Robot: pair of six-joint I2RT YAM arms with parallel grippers.
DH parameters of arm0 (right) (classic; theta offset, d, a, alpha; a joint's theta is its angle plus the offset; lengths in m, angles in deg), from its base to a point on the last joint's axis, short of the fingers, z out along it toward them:
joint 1: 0 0.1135 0.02 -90
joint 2: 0 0 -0.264 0
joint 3: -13.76 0 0.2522 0
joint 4: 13.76 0 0.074 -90
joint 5: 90 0 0 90
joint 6: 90 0.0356 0 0
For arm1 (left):
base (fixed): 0 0 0 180
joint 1: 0 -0.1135 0.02 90
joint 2: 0 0 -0.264 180
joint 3: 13.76 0 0.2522 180
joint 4: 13.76 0 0.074 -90
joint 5: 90 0 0 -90
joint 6: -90 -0.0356 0 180
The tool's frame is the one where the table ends.
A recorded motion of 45 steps. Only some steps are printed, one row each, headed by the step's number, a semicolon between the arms.
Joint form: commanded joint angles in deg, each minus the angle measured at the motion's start. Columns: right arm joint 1, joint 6, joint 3, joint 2, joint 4, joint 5; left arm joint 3, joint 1, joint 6, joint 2, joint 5, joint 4.
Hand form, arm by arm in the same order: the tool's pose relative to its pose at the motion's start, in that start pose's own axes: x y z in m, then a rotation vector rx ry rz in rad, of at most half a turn. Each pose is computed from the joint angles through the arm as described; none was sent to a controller.
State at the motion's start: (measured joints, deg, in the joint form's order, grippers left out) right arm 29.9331 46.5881 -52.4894 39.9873 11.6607 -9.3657; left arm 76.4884 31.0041 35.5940 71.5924 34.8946 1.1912
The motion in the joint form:
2: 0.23 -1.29 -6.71 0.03 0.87 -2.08; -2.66 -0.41 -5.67 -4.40 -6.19 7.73
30: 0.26 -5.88 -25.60 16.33 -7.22 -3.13; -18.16 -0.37 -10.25 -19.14 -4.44 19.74
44: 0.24 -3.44 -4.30 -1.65 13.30 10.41; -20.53 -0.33 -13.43 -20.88 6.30 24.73
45: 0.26 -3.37 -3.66 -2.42 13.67 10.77; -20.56 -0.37 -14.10 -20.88 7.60 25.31
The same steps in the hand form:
2: -0.0223 0.0297 -0.0144 -0.0997 -0.0404 -0.0406; 0.0119 -0.0003 -0.0193 -0.1449 0.0125 0.0437
30: -0.0810 0.0822 0.0313 -0.2379 -0.1642 -0.1558; 0.0800 0.0010 -0.0719 -0.2111 0.1948 0.0003
44: -0.0043 0.0003 -0.0185 0.2160 -0.0342 -0.0507; 0.0994 0.0000 -0.0795 -0.0717 0.3416 -0.0310
45: -0.0023 -0.0015 -0.0211 0.2232 -0.0356 -0.0496; 0.1006 -0.0003 -0.0799 -0.0533 0.3569 -0.0302

